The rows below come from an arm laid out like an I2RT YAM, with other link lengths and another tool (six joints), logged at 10 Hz.
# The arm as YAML. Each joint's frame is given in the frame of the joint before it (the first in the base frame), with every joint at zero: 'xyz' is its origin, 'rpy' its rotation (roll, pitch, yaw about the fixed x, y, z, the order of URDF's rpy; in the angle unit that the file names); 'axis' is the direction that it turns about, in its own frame. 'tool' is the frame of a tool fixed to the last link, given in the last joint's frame.
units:
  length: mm
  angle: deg
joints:
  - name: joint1
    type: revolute
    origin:
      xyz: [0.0, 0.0, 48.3]
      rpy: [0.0, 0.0, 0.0]
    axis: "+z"
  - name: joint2
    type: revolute
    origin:
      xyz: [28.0, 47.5, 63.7]
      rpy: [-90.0, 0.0, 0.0]
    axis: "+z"
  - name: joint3
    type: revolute
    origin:
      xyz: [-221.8, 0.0, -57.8]
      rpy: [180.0, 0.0, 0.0]
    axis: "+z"
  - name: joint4
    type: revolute
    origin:
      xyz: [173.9, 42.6, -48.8]
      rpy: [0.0, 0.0, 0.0]
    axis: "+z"
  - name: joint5
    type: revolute
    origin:
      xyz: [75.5, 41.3, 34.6]
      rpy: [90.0, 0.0, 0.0]
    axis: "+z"
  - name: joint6
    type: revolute
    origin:
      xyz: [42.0, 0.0, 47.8]
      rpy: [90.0, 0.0, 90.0]
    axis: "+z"
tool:
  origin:
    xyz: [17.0, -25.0, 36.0]
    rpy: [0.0, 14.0, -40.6]
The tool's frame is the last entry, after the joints.
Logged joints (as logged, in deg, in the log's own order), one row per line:
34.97 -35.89 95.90 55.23 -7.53 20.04
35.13 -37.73 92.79 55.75 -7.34 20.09
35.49 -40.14 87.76 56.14 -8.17 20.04
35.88 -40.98 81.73 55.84 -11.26 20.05
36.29 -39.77 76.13 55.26 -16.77 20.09
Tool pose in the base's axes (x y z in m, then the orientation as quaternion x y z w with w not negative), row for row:
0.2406 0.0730 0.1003 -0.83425 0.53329 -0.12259 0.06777
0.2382 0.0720 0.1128 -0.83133 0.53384 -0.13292 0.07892
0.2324 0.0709 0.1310 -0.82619 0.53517 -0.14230 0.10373
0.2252 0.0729 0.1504 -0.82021 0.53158 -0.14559 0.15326
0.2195 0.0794 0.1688 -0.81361 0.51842 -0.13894 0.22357
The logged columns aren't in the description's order. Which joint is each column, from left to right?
Columns, left to right: joint6, joint4, joint2, joint3, joint5, joint1.
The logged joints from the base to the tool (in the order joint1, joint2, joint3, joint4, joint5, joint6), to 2 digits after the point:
20.04 95.90 55.23 -35.89 -7.53 34.97
20.09 92.79 55.75 -37.73 -7.34 35.13
20.04 87.76 56.14 -40.14 -8.17 35.49
20.05 81.73 55.84 -40.98 -11.26 35.88
20.09 76.13 55.26 -39.77 -16.77 36.29

